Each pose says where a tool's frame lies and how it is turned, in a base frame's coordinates. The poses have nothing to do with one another.
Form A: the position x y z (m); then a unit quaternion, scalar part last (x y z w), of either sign.
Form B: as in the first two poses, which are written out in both.
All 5 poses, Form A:
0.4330 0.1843 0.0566 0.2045 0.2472 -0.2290 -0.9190
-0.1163 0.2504 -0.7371 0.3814 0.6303 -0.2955 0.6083
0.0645 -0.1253 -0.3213 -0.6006 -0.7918 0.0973 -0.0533
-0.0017 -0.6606 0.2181 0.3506 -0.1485 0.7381 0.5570
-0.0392 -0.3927 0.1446 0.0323 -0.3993 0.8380 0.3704
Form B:
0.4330 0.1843 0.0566 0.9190 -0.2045 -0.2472 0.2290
-0.1163 0.2504 -0.7371 0.6083 0.3814 0.6303 -0.2955
0.0645 -0.1253 -0.3213 0.0533 0.6006 0.7918 -0.0973
-0.0017 -0.6606 0.2181 0.5570 0.3506 -0.1485 0.7381
-0.0392 -0.3927 0.1446 0.3704 0.0323 -0.3993 0.8380

